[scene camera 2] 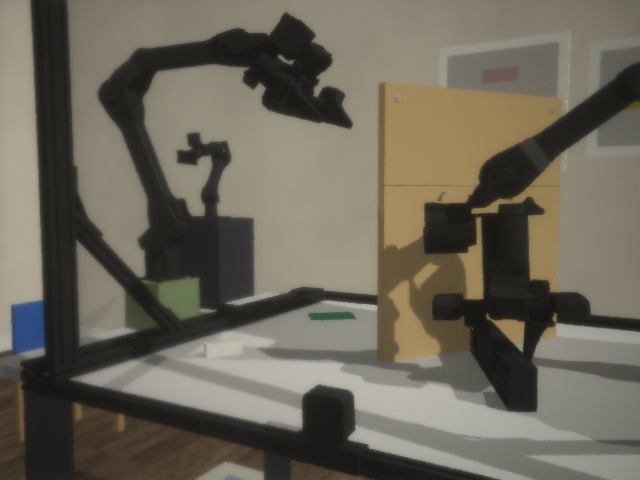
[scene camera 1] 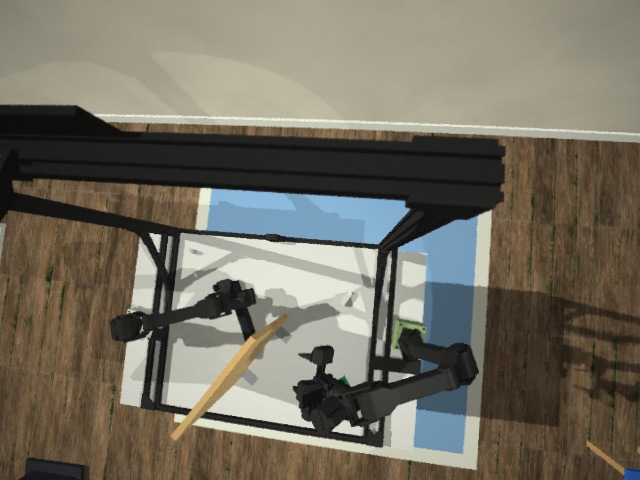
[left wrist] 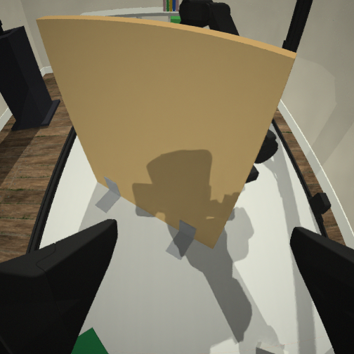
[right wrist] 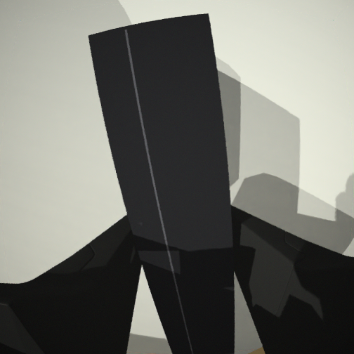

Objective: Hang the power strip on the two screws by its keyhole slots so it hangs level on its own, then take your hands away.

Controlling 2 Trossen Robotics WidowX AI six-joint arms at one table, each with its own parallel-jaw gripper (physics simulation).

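Frame: origin at the left arm's base, x ahead, y left, z up, level; millimetres.
Seen in the pictures: left gripper, between the fingertips: point(scene camera 2: 337, 123) point(scene camera 1: 296, 370); left arm's base, origin of its link: point(scene camera 2: 162, 278) point(scene camera 1: 410, 338).
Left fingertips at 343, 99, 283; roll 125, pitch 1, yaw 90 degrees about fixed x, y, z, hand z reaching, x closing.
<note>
Offsets run from my left fingertips to a thing's top centre, as dx, dy, dz.
The black power strip {+300, -43, -324} point(scene camera 1: 245, 322) point(scene camera 2: 509, 369) point(right wrist: 165, 125) lies on the white table, in front of the board in scene camera 2. My right gripper point(scene camera 2: 501, 346) point(right wrist: 181, 216) points down with a finger against each side of it and is shut on it. The wooden board {+214, +86, +44} point(scene camera 1: 227, 382) point(scene camera 2: 418, 144) point(left wrist: 165, 100) stands upright. One screw point(scene camera 2: 443, 194) sticks out below the board's dark line; the other is hidden, apparently behind my right arm. My left gripper point(scene camera 2: 336, 122) point(left wrist: 206, 233) is open and empty, raised high on the board's plain back side.
Two grey feet point(left wrist: 109, 195) point(left wrist: 182, 239) hold the board's base at the back. A green flat piece {-127, +168, -375} point(scene camera 2: 331, 315) point(left wrist: 91, 343) and a small white block {-96, -184, -354} point(scene camera 2: 222, 348) lie on the table. A black frame surrounds the table, with a black box point(scene camera 2: 328, 413) on its near rail.
</note>
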